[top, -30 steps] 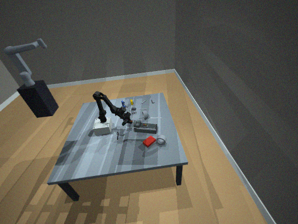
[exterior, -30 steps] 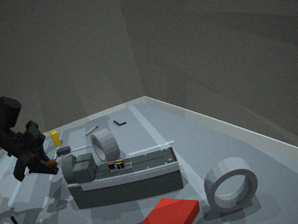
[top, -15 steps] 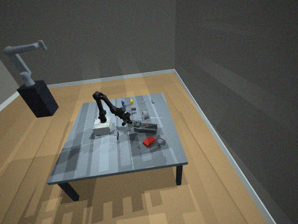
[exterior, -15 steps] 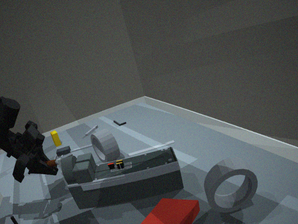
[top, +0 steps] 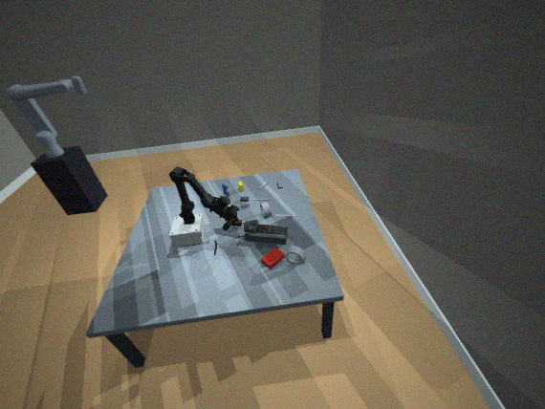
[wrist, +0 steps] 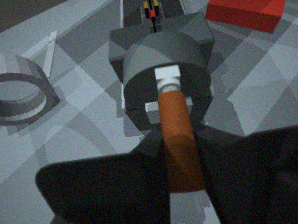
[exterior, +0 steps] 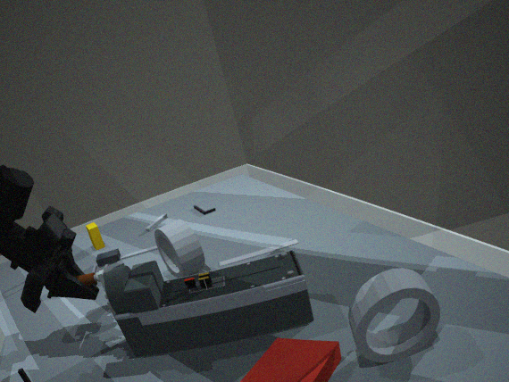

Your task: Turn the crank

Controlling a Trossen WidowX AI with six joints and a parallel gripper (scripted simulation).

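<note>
Right now the red pointer is 140 mm ahead of my gripper tip, 40 mm to the right of it and 10 mm below it. The rest, counted from my gripper tip: brown handle: 30 mm above, 20 mm behind; yellow block: 550 mm to the left, 60 mm below, 20 mm behind; blue clamp: 500 mm to the left, 140 mm behind, 40 mm below.
</note>
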